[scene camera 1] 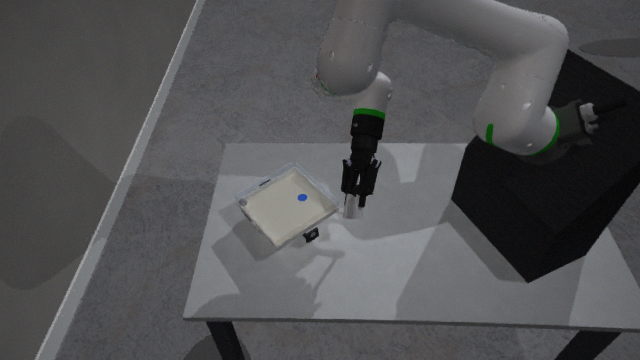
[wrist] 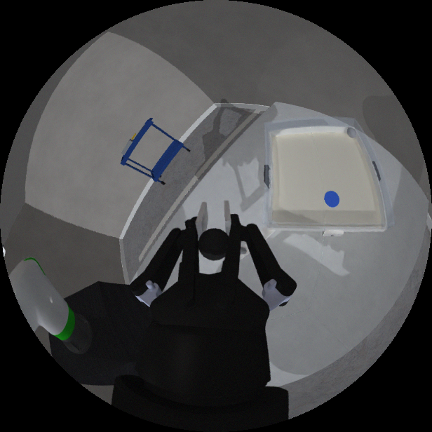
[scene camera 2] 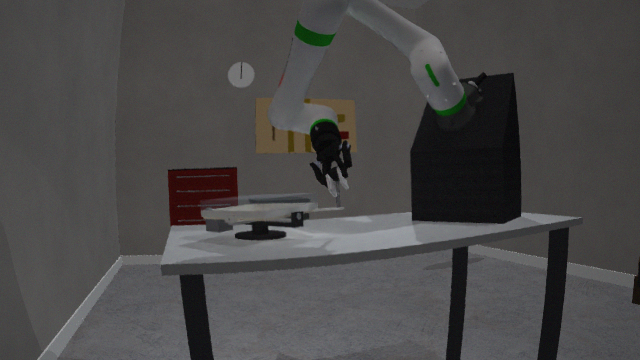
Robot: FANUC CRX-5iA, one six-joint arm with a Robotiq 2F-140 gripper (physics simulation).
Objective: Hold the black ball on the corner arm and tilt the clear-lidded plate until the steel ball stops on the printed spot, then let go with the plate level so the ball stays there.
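The plate [scene camera 1: 280,220] [scene camera 2: 235,214] [wrist: 310,165] is a cream tray under a clear lid, on a black stand [scene camera 2: 260,235]. In scene camera 2 it stands slightly tilted. The steel ball [scene camera 1: 243,202] [wrist: 351,132] lies in a corner of the plate, away from the blue printed spot [scene camera 1: 302,197] [wrist: 331,199], at the far side from my gripper. My gripper [scene camera 1: 356,202] [wrist: 215,209] is shut on the black ball [wrist: 214,244], which shows between its fingers in the wrist view. The corner arm [scene camera 2: 327,209] reaches from the plate to below the fingers.
The plate stands on a grey-white table [scene camera 1: 360,280] [scene camera 2: 370,245]. A large black block [scene camera 1: 540,200] [scene camera 2: 465,185] stands at the table's right. A second white arm [scene camera 1: 520,115] [scene camera 2: 437,75] reaches in beside that block. A blue cart [wrist: 167,161] stands beyond the table in the wrist view.
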